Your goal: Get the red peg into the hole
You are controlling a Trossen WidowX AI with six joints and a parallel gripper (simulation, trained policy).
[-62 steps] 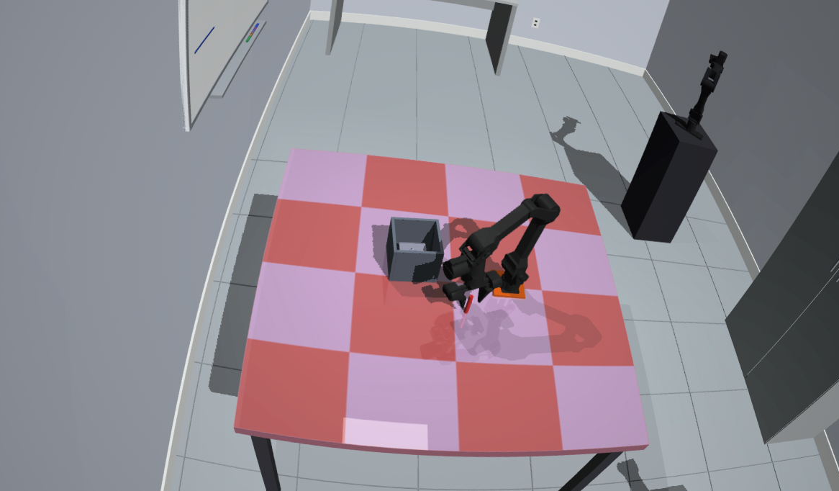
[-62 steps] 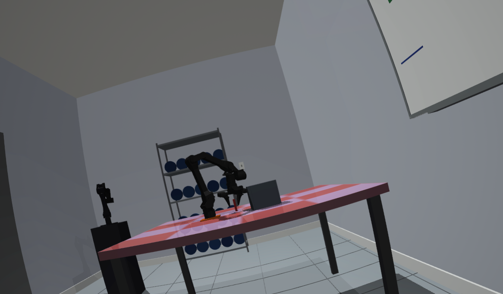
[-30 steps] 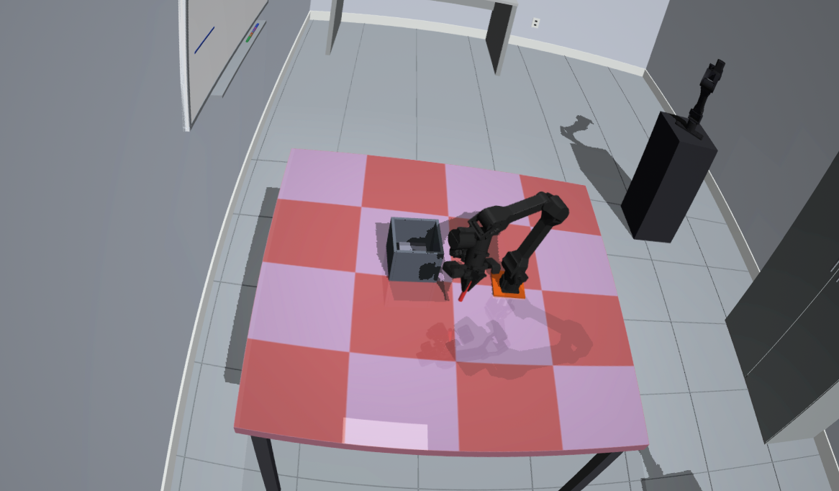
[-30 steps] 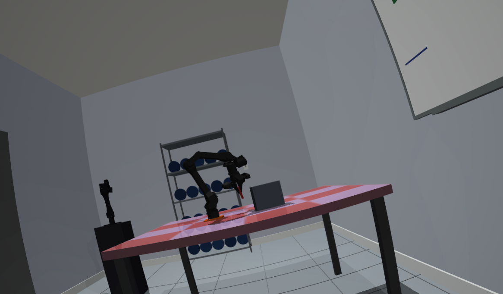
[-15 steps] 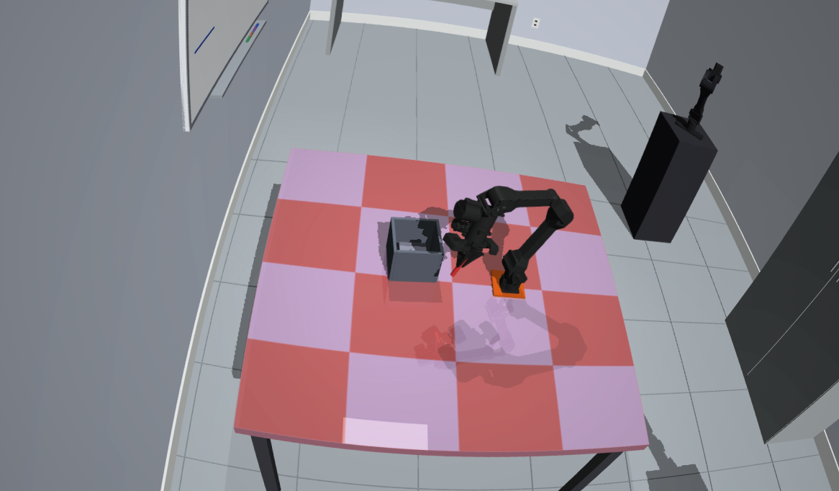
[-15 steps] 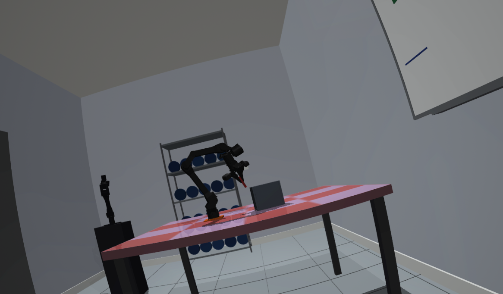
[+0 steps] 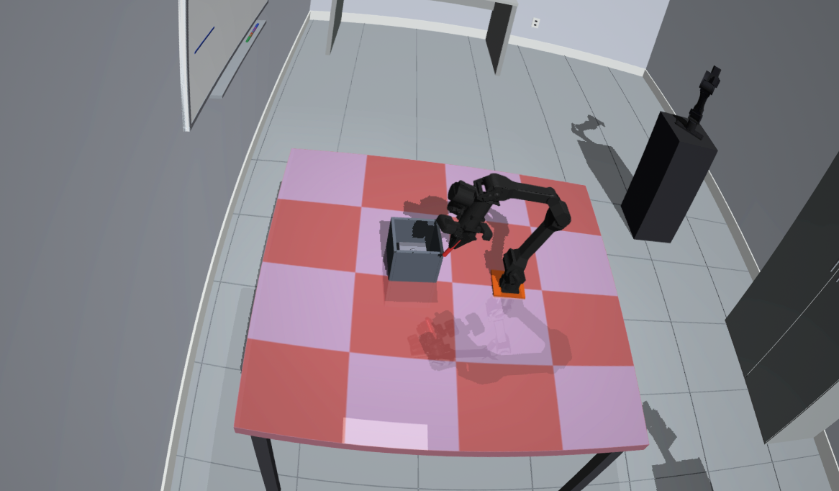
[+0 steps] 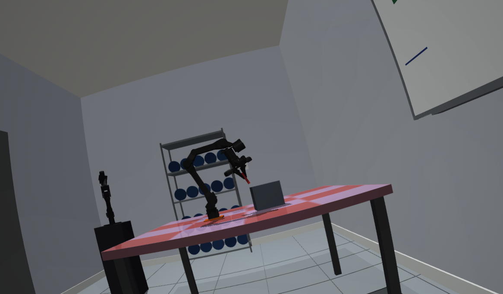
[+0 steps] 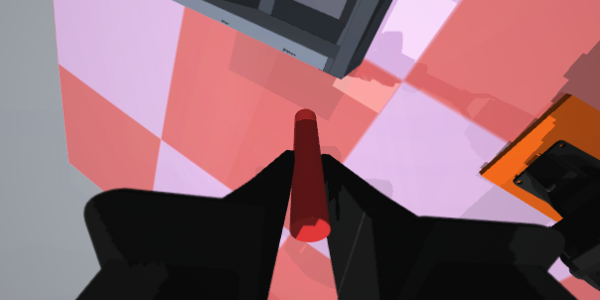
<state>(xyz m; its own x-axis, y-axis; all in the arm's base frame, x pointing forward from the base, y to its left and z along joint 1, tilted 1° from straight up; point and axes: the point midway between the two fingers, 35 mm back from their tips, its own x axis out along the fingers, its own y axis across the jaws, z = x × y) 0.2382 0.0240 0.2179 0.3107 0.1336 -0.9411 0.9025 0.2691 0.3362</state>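
The plate lies 150 mm below my gripper tip, 110 mm to the right of it and 90 mm ahead of it. Also, from my gripper tip: red peg right at my gripper tip.
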